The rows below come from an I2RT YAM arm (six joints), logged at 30 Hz.
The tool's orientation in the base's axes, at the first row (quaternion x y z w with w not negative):
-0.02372, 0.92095, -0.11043, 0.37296
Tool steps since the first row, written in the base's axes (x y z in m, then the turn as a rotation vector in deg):
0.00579, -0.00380, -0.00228, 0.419, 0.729, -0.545
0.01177, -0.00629, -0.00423, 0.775, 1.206, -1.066
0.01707, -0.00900, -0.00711, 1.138, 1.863, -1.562
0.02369, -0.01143, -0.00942, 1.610, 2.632, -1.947
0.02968, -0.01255, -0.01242, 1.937, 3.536, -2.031
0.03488, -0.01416, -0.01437, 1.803, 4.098, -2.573
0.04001, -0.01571, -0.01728, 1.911, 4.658, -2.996
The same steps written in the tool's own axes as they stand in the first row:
-0.00214, -0.00297, 0.00630, -0.022, 0.847, 0.535
-0.00481, -0.00474, 0.01227, 0.016, 1.441, 1.056
-0.00632, -0.00654, 0.01845, 0.010, 2.205, 1.531
-0.00921, -0.00814, 0.02509, -0.165, 3.058, 1.984
-0.01134, -0.00834, 0.03154, -0.457, 3.970, 2.101
-0.01356, -0.00927, 0.03680, -0.062, 4.632, 2.281
-0.01507, -0.00994, 0.04266, 0.078, 5.275, 2.547

